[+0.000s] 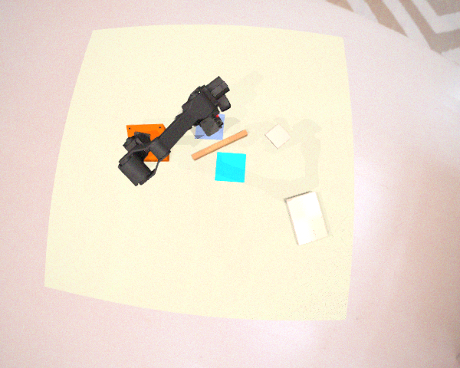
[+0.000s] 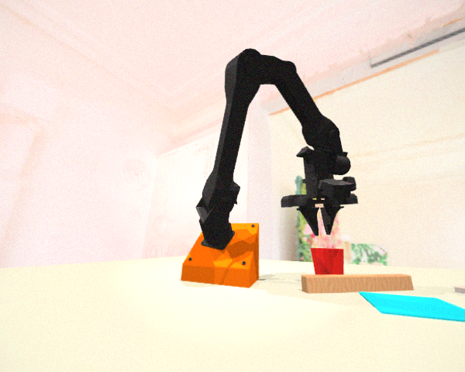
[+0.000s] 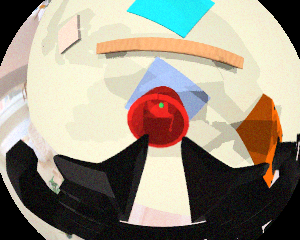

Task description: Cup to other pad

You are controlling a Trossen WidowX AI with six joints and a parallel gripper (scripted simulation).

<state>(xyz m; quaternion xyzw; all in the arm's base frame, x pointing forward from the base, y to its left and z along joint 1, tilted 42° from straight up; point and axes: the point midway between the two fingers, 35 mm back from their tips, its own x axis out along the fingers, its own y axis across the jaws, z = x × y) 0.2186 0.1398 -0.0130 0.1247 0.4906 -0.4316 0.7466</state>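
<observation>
The red cup lies 7 cm below my gripper tip, 1 cm to the left of it and 1 cm ahead of it. Also, from my gripper tip: wooden bar 10 cm below, 7 cm to the right, 6 cm ahead; small white block 28 cm ahead, 10 cm below, 1 cm to the left; cyan pad 14 cm to the right, 12 cm ahead, 11 cm below.
</observation>
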